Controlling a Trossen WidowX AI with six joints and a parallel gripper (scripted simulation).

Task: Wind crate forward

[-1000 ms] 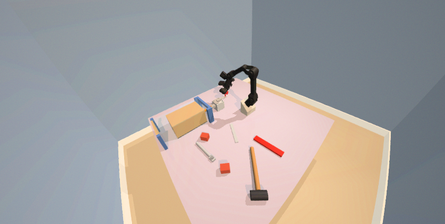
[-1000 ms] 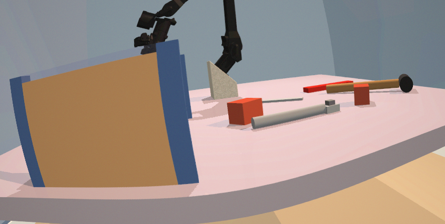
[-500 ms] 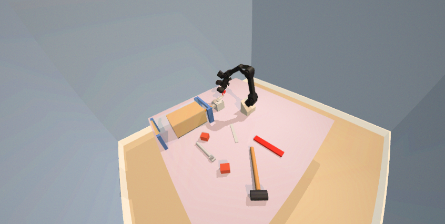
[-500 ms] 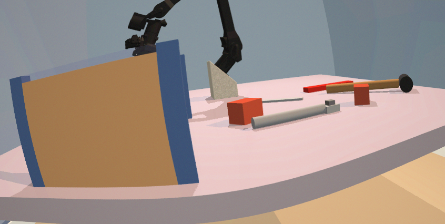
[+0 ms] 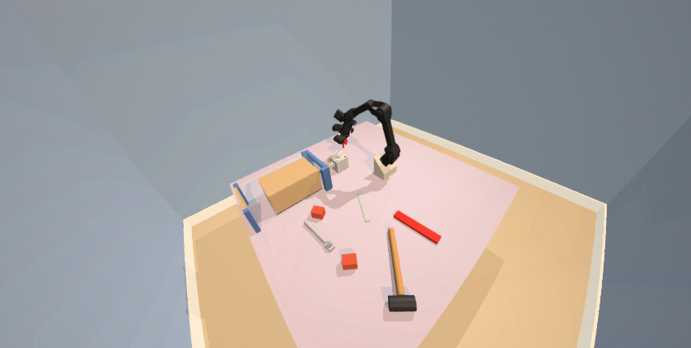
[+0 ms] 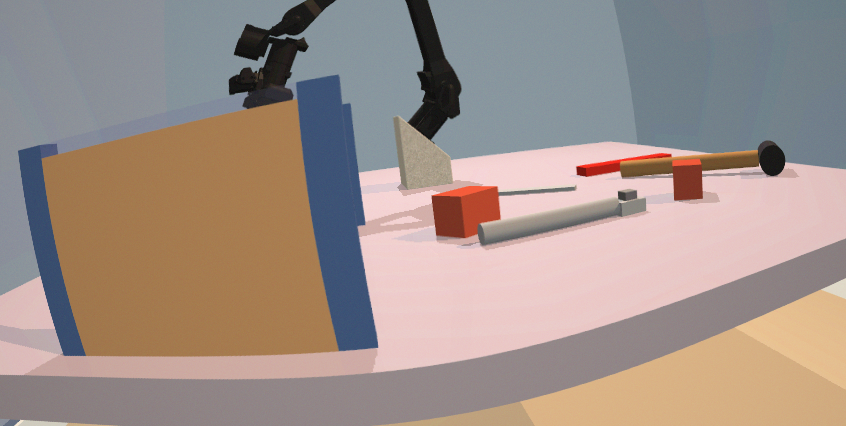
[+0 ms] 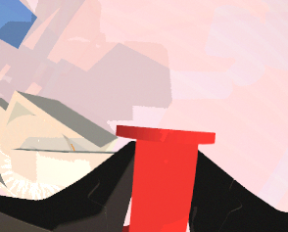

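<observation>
My gripper tip is 3 cm short of the pale crank arm, 3 cm to the right of it and 3 cm above it. Round my gripper tip: red knob (2 cm to the left); then pale winch (7 cm ahead, 5 cm to the left, 10 cm below); then blue frame (25 cm ahead, 4 cm to the left, 3 cm below).
</observation>
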